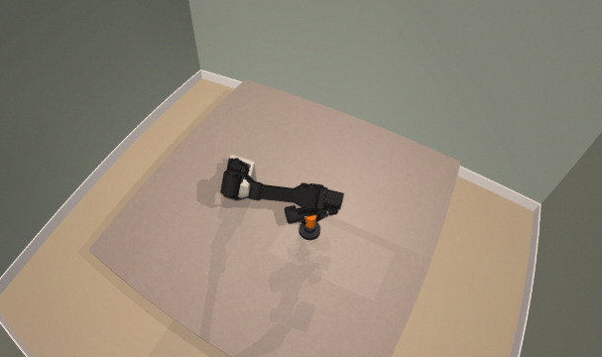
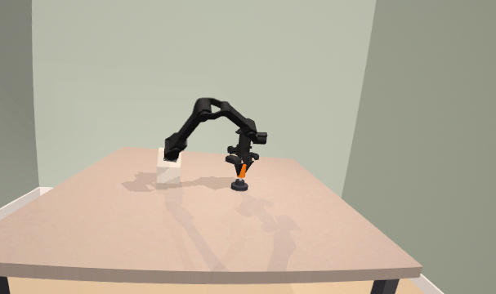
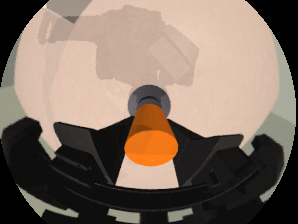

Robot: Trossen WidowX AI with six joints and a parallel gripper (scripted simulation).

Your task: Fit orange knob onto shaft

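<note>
Now: the round pedestal 40 mm below my gripper tip. From my gripper tip the other things lie so: orange knob: 30 mm above.
</note>
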